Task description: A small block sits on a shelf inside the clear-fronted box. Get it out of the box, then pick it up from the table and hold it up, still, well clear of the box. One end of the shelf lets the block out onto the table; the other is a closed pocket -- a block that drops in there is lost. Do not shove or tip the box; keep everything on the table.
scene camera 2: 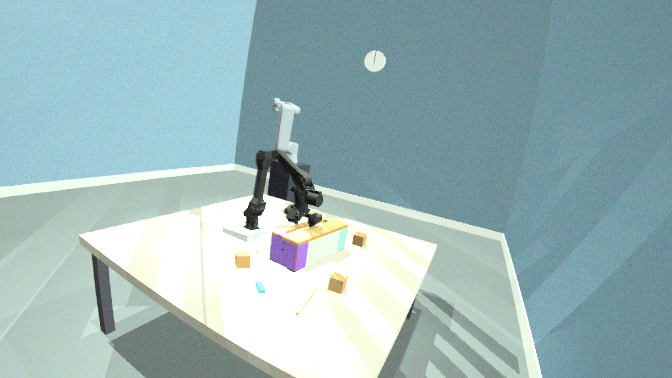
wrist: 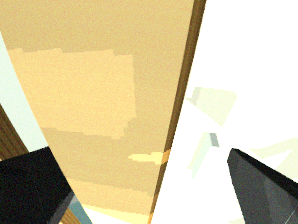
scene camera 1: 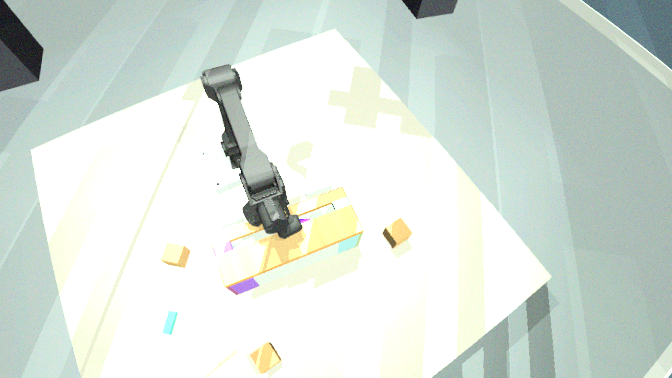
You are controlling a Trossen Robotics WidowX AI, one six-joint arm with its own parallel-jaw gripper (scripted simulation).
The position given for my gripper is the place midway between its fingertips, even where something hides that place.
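Observation:
I see my gripper (scene camera 1: 290,210), which is visible in the wrist view (wrist: 163,146) too. A box (scene camera 1: 247,256) is here with it, and I find that box again in the wrist view (wrist: 105,92) and in scene camera 2 (scene camera 2: 297,246).

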